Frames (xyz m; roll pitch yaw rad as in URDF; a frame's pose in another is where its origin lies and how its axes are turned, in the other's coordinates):
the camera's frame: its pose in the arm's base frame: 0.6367 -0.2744 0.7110 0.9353 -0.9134 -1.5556
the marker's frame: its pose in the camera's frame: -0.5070 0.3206 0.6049 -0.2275 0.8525 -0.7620
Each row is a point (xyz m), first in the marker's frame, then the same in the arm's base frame.
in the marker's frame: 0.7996 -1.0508 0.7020
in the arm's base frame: -0.5296 -0.6013 0.1918
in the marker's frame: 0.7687 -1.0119 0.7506
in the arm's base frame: -0.5516 -0.5846 0.2555
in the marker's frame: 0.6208 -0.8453 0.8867
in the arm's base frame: -0.5998 -0.4733 0.4867
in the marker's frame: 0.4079 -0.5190 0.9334
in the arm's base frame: -0.5102 -0.2502 0.7969
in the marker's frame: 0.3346 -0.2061 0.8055
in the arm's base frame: -0.2550 -0.0979 0.9738
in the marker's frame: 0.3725 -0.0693 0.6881
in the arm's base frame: -0.0750 -0.0748 1.0055
